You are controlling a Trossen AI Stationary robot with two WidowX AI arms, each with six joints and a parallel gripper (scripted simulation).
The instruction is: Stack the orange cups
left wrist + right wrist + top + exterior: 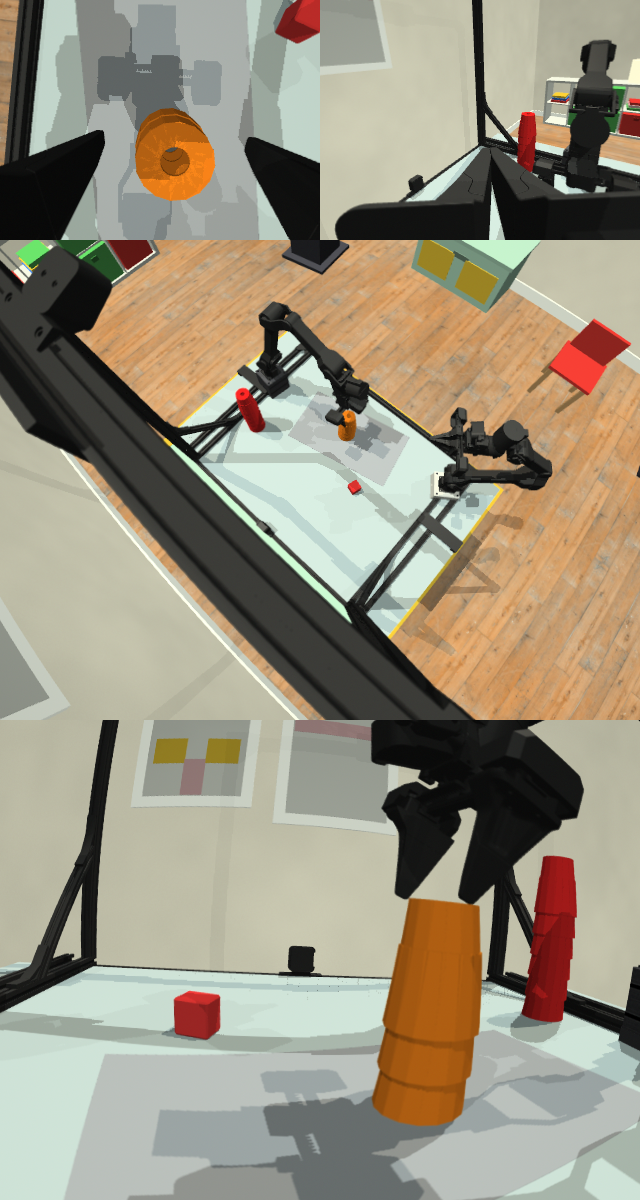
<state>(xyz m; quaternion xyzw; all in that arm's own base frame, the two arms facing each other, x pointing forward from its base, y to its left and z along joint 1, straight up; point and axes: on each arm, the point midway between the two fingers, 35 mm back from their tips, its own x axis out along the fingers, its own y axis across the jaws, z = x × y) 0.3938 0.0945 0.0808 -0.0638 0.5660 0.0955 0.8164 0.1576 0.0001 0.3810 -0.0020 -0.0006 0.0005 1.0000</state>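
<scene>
My left gripper is now 190 mm above the grey mat, 10 mm to the left of it and 10 mm past it. Round my left hand: small red cube 190 mm behind, 170 mm below, 160 mm to the right.
</scene>
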